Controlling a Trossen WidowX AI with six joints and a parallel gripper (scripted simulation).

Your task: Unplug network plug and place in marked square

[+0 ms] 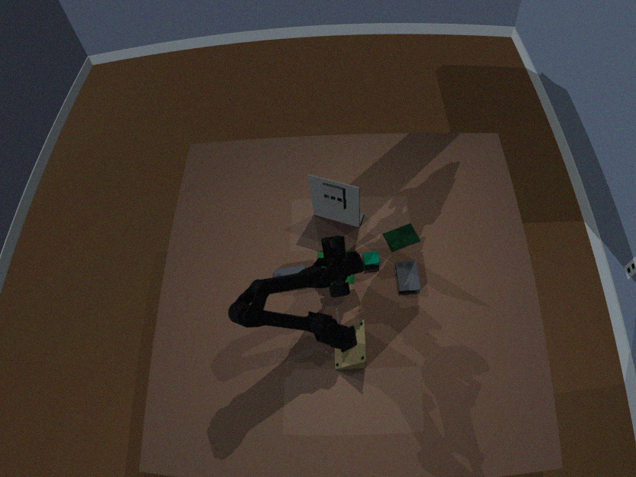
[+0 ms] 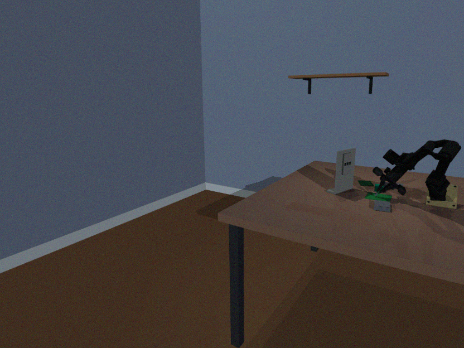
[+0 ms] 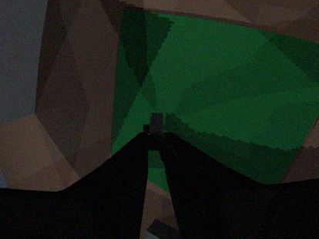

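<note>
Right now the green square is 2 cm below my gripper tip and 1 cm behind it. Round my gripper tip: network plug (right at my gripper tip); then teal cube (12 cm to the right, 1 cm below, 1 cm behind); then upright panel (18 cm ahead, 8 cm above, 4 cm to the right).
</note>
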